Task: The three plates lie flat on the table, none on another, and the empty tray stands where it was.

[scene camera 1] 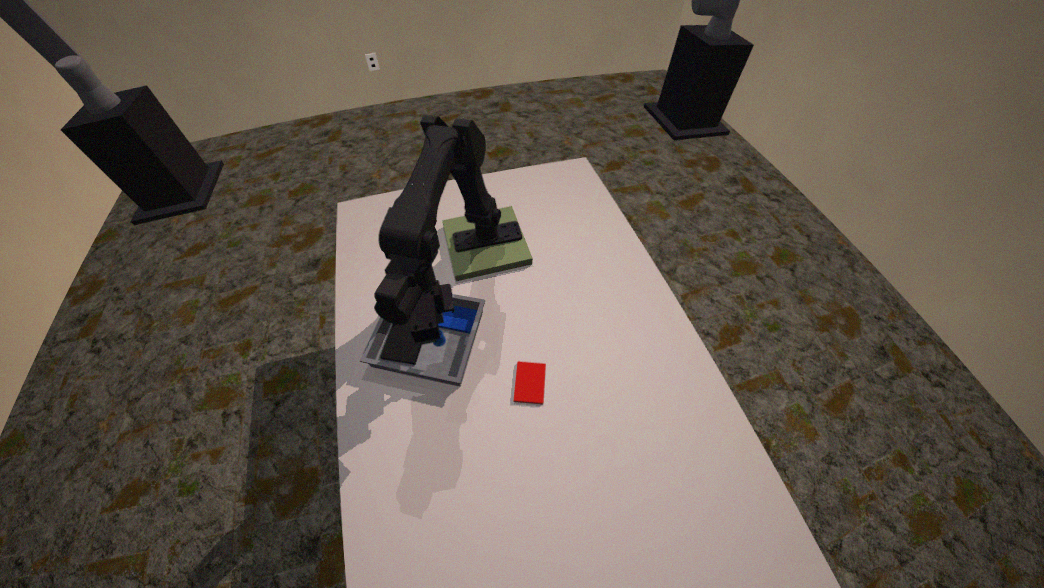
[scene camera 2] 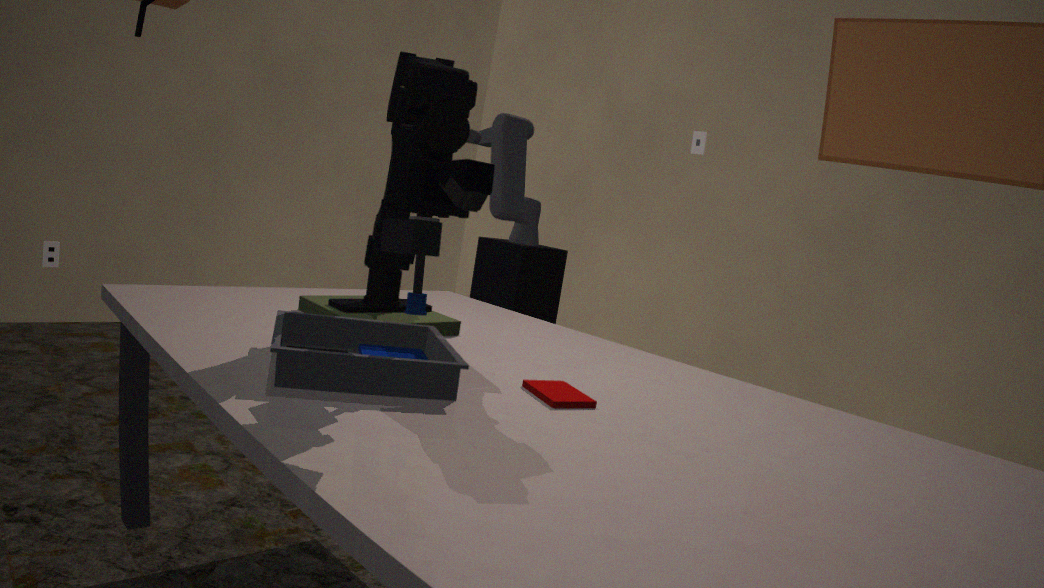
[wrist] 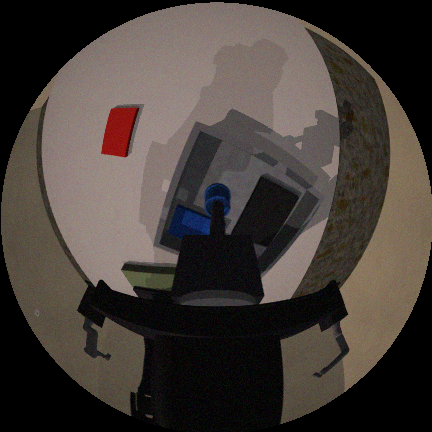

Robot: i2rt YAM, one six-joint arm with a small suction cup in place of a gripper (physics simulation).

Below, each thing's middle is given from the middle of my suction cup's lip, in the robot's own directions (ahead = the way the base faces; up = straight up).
Right now the blue plate (scene camera 1: 462,319) is 10 cm behind my suction cup, 4 cm to the left of it and 10 cm below it. Also, from my suction cup: red plate (scene camera 2: 557,394) (11 cm ahead, 18 cm to the left, 10 cm below); grey tray (scene camera 2: 437,378) (6 cm behind, 4 cm to the right, 8 cm below); black plate (scene camera 1: 400,346) (8 cm behind, 9 cm to the right, 10 cm below).
